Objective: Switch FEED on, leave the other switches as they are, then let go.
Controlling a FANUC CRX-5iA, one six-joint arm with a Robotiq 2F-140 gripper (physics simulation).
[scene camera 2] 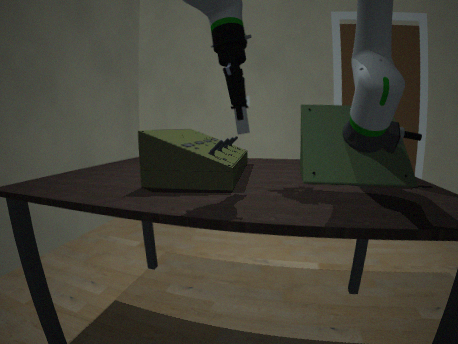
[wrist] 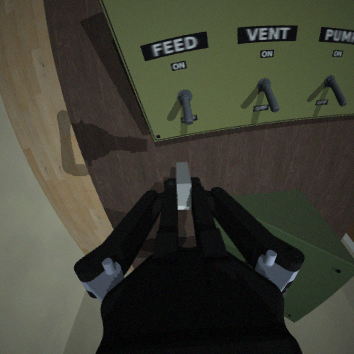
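Pixels of known places: gripper, fingertip midpoint: [scene camera 2: 243,133] [wrist: 181,171]; arm's base at its link origin: [scene camera 2: 363,135].
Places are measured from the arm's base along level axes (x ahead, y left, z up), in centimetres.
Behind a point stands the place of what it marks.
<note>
The olive green switch console [scene camera 2: 187,162] @[y 33.6, x 47.2, z -6.8 cm] [wrist: 220,70] @[y 20.9, x 48.0, z -4.3 cm] stands on the table, its sloped face carrying a row of grey levers. In the wrist view the FEED lever [wrist: 186,108] @[y 25.3, x 42.7, z -2.6 cm] points down over its OFF label, away from ON. The VENT lever [wrist: 269,95] @[y 14.0, x 45.5, z -2.8 cm] and PUMP lever [wrist: 336,91] @[y 2.4, x 48.2, z -3.0 cm] also point down to their OFF side. The BRAKE switch does not show in the wrist view. My gripper [scene camera 2: 242,127] @[y 25.5, x 34.5, z 0.4 cm] [wrist: 181,171] @[y 25.5, x 34.5, z 0.4 cm] is shut with nothing between its fingers. Its tips are above the console's lever side, apart from the levers; in the wrist view they appear below the FEED lever.
A dark wooden table [scene camera 2: 280,215] @[y 45.0, x 20.7, z -14.1 cm] [wrist: 250,160] @[y 9.2, x 30.2, z -14.1 cm] carries the console. A green slanted block [scene camera 2: 325,145] @[y 5.4, x 13.1, z -3.4 cm] [wrist: 300,235] @[y 0.3, x 21.5, z 1.2 cm] stands to the right in the scene view, with the arm's base joint [scene camera 2: 372,105] @[y 17.0, x 0.5, z 8.6 cm] at it. A table edge and light wooden floor show left in the wrist view.
</note>
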